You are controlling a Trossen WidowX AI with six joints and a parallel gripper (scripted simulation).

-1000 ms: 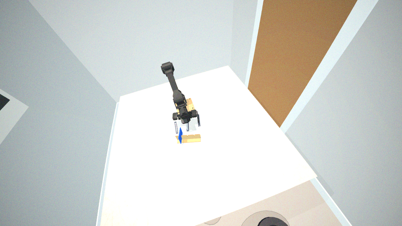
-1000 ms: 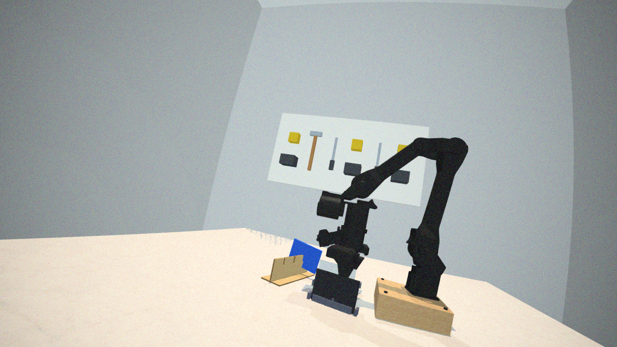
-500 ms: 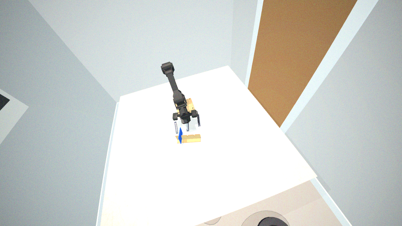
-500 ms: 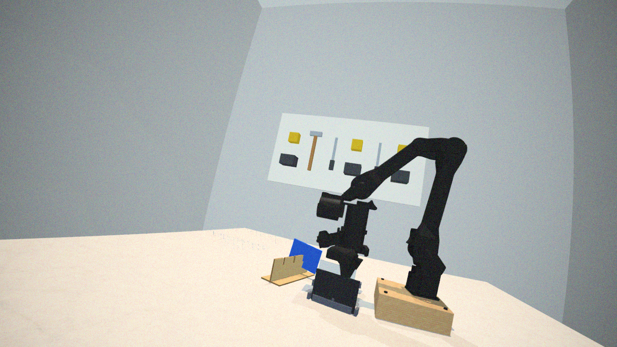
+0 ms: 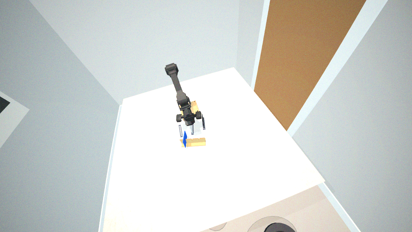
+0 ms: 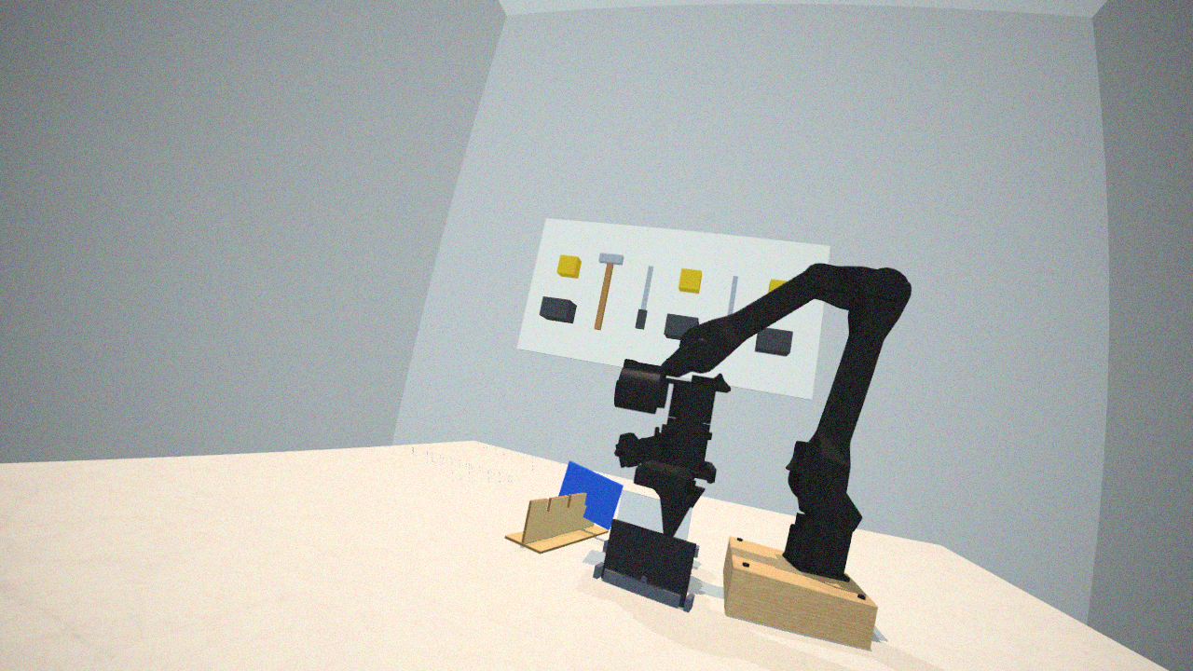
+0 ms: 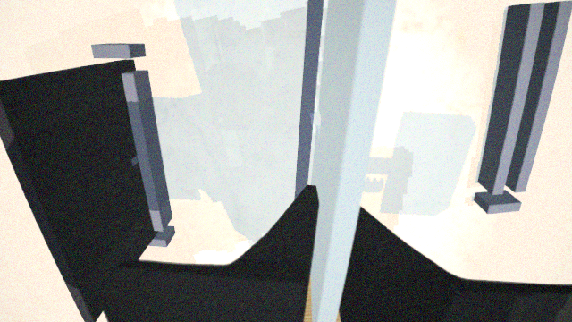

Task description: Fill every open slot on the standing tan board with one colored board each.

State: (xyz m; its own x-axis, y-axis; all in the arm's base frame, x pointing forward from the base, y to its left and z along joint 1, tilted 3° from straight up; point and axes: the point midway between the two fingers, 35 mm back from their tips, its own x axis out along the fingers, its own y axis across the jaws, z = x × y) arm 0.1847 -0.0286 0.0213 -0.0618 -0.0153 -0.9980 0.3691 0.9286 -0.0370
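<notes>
The tan board is 140 mm ahead of my gripper tip, 50 mm to the right of it and 20 mm below it. Round my gripper tip: blue board 120 mm ahead, 100 mm to the right, 10 mm above; black board 30 mm ahead, 90 mm to the left, 20 mm below.
</notes>
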